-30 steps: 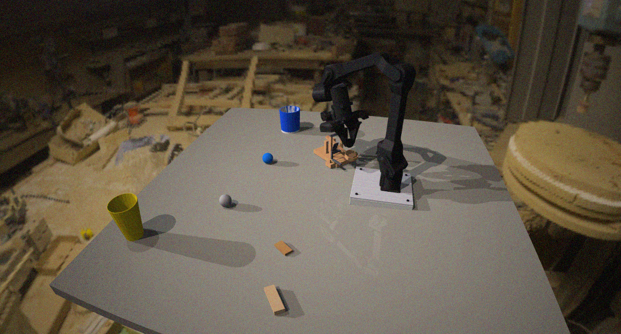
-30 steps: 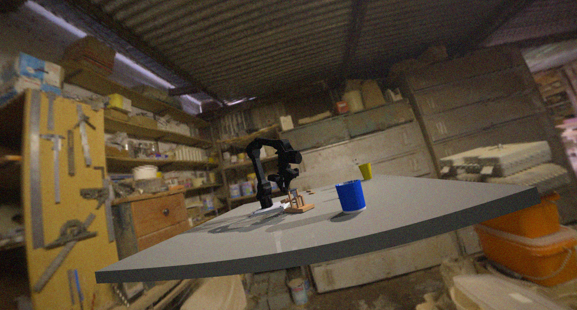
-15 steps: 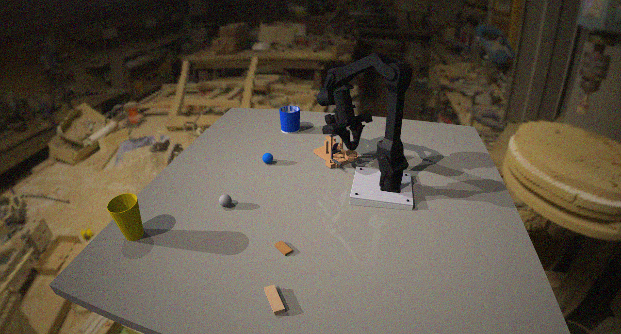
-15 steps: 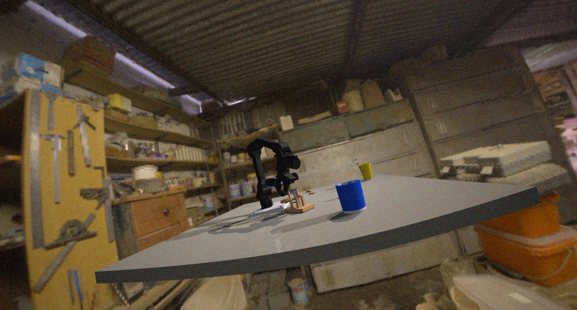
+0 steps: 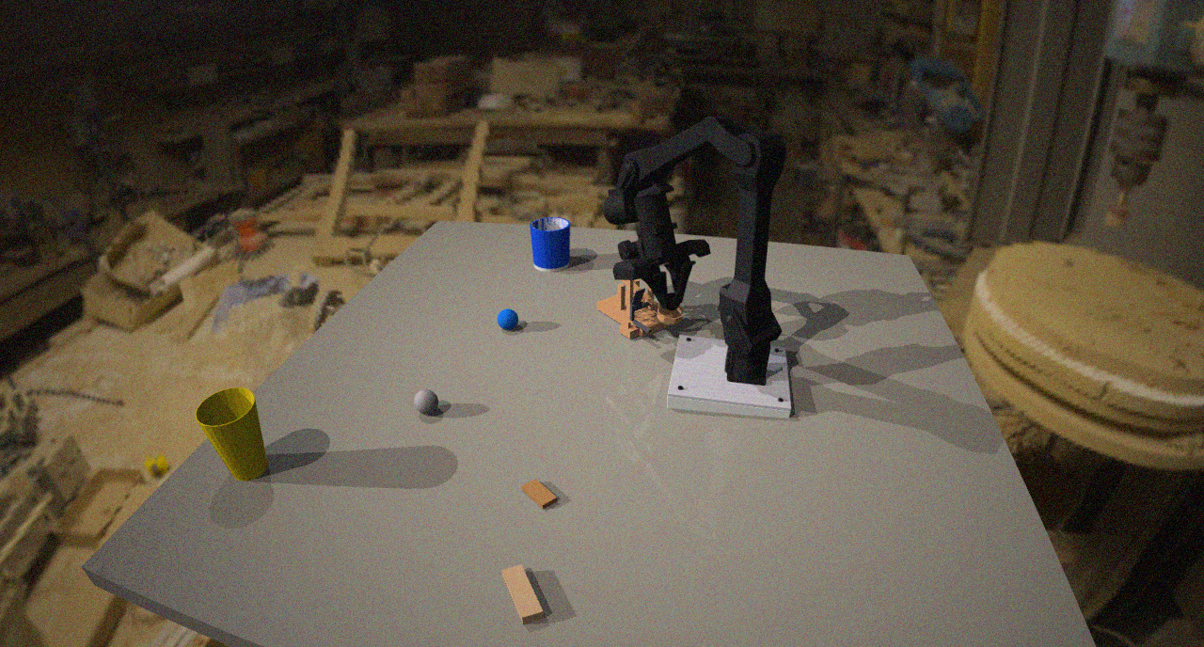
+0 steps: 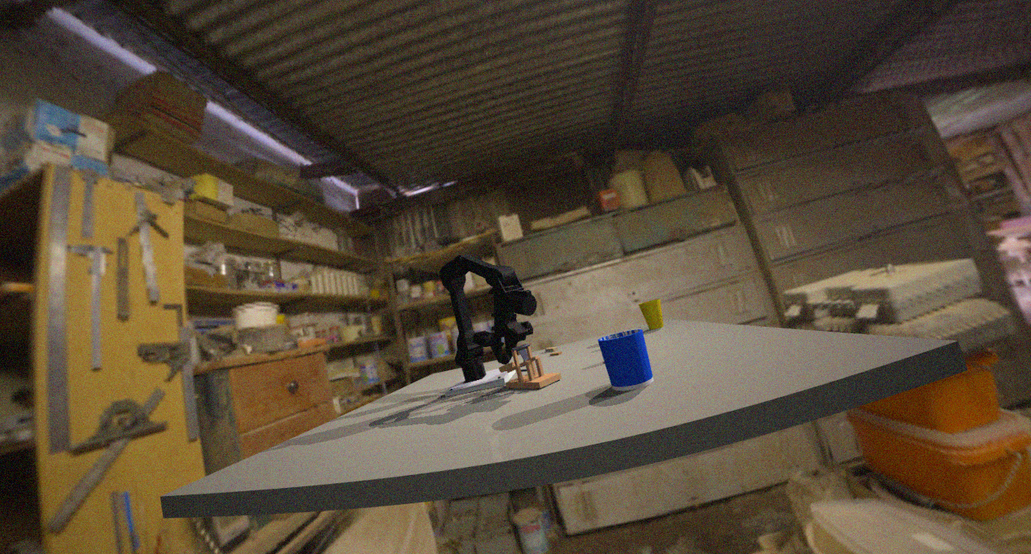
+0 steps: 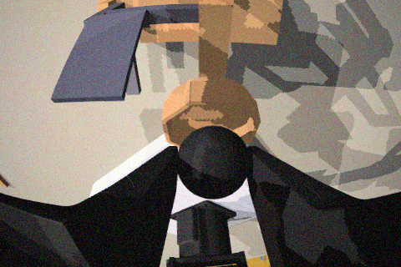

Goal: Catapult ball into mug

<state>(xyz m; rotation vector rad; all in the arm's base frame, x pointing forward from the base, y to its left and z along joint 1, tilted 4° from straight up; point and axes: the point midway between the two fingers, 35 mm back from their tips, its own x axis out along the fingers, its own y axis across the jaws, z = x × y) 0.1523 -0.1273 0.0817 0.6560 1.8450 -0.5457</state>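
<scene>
My gripper tip is now 10 mm below the black ball. From my gripper tip the other things lie so: blue ball 310 mm ahead, 50 mm below, 20 mm to the left; then blue mug 310 mm ahead, 280 mm to the right, 40 mm below; then wooden catapult 60 mm ahead, 30 mm to the right, 20 mm below.
</scene>
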